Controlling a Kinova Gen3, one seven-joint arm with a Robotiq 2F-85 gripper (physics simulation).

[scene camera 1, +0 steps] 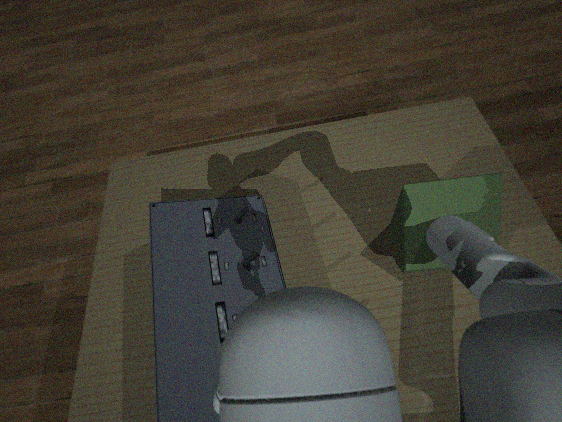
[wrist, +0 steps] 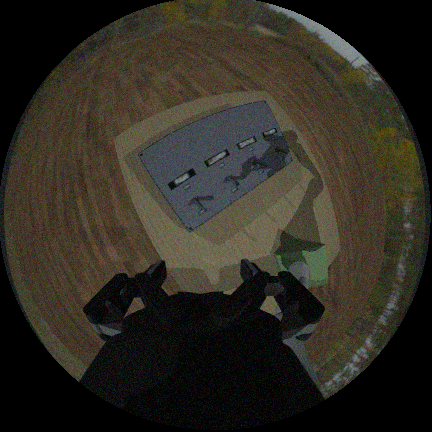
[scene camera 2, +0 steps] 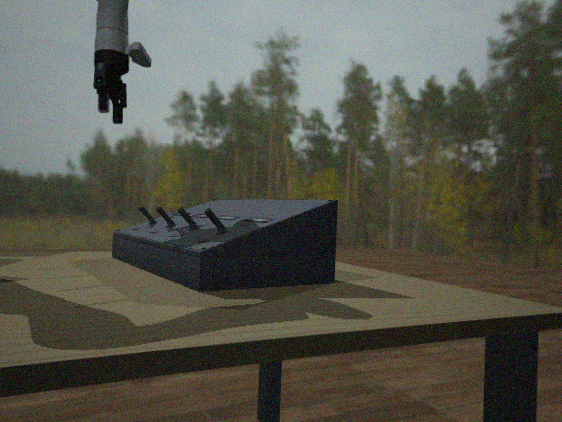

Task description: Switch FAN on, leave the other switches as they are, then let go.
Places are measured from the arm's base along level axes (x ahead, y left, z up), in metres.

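Where they show: gripper, fingertip midpoint: (wrist: pixel 202 268) (scene camera 2: pixel 110 118); arm's base, origin of the base link: (scene camera 1: pixel 447 234) (wrist: pixel 298 269).
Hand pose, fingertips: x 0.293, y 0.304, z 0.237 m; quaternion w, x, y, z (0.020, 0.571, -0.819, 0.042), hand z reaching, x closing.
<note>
Each offset is from my fingertips to the centre of the thing. Level surfaces: height alone.
The dark blue sloped switch box @[dx +0.206, dy -0.189, dz -0.265 m] (scene camera 1: pixel 185 300) (scene camera 2: pixel 270 260) (wrist: pixel 210 130) stands on the table. The FAN switch @[dx +0.085, dy -0.032, dz -0.217 m] (scene camera 2: pixel 147 215) (wrist: pixel 200 202) is at the far left end in the scene camera 2 view and at the lower left in the wrist view. Its lever leans toward the box's low edge, as do the other levers (scene camera 2: pixel 165 217) (scene camera 2: pixel 188 218) (scene camera 2: pixel 215 220). The label lettering is too blurred to read clearly. My gripper (scene camera 2: pixel 110 116) (wrist: pixel 202 268) is open and empty, high above the box's height and apart from it. In the scene camera 1 view my arm hides the FAN end and the gripper.
A green block (scene camera 1: pixel 450 200) (wrist: pixel 317 265) stands on the table @[dz -0.323 m] (scene camera 1: pixel 425 120) (scene camera 2: pixel 450 305) near the arm's lower part. My arm (scene camera 1: pixel 305 350) covers the bottom middle of the scene camera 1 view. The arm's shadow falls across the box's other end.
</note>
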